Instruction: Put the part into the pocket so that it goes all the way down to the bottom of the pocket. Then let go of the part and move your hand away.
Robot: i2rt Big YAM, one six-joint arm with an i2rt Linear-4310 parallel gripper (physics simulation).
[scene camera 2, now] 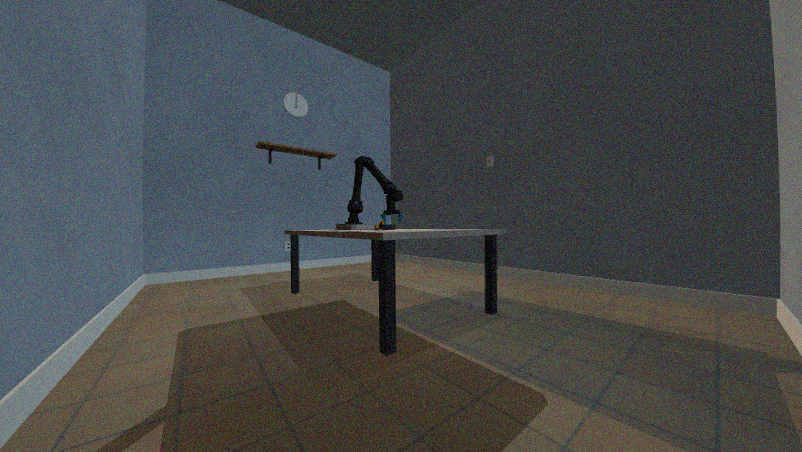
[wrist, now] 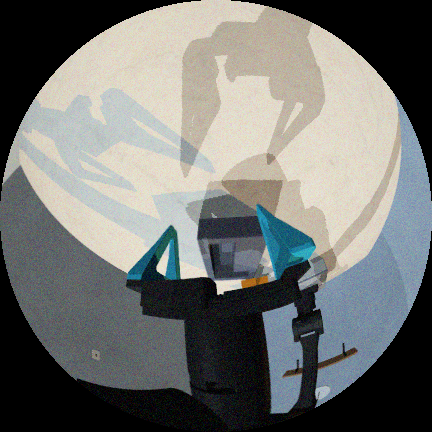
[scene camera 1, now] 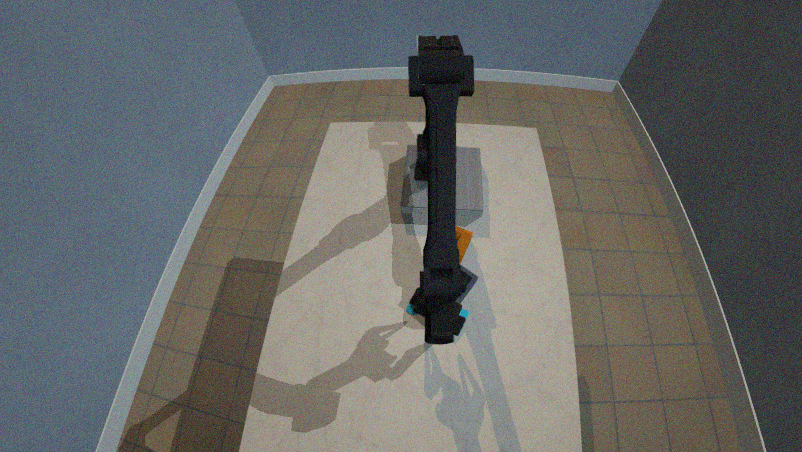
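Where they show: gripper, fingertip midpoint: (scene camera 2: 392, 225) (wrist: 213, 218); arm's base, link origin: (scene camera 2: 353, 224) (wrist: 302, 291).
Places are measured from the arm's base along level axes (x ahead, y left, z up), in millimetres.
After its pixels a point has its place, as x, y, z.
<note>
The orange part (scene camera 1: 465, 242) {257, 116, 0} (scene camera 2: 377, 226) {224, 91, -22} (wrist: 254, 283) {308, 81, 3} lies outside the pocket, between the dark block and the arm's base. The arm hides much of it in the first scene view, and the gripper body hides some of it in the wrist view. The dark grey-purple block (scene camera 1: 467, 282) {364, 132, -41} (scene camera 2: 388, 227) {448, 43, -30} (wrist: 232, 228) {451, 48, -23} sits on the table. Its pocket (wrist: 216, 257) {381, 122, -41} shows as a dark recess in its top. My gripper (scene camera 1: 436, 312) {486, 53, -15} (scene camera 2: 392, 220) {486, 53, -15} (wrist: 213, 218) {486, 53, -15} is open and empty, pointing down low near the block, with its teal fingers spread wide. In the wrist view the block appears between them.
The arm's grey base plate (scene camera 1: 468, 179) {22, 120, -2} (scene camera 2: 347, 226) {89, -94, -20} (wrist: 314, 274) {146, -50, -10} stands behind the part on the pale table (scene camera 1: 522, 235) {192, 303, -46} (scene camera 2: 449, 231) {1080, -28, -50} (wrist: 150, 45). Shadows of the arm cross the table. A wall shelf (scene camera 2: 294, 150) (wrist: 337, 359) hangs well away from it.
</note>
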